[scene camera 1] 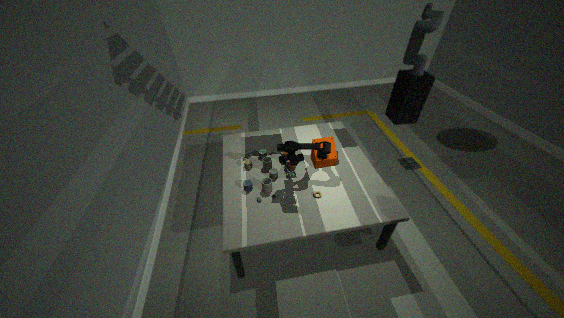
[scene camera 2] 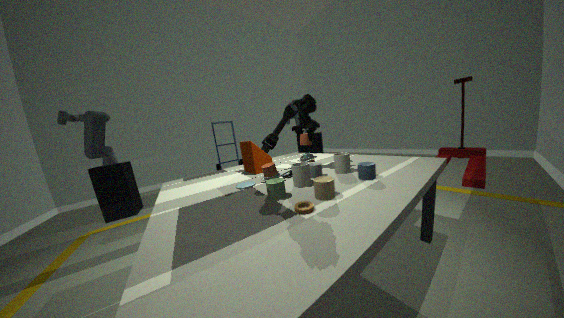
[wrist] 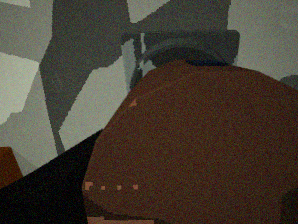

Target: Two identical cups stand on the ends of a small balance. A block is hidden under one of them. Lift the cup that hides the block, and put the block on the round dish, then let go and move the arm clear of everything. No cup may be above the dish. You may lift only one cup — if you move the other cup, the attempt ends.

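The gripper's holding a red-brown cup (wrist: 193, 134).
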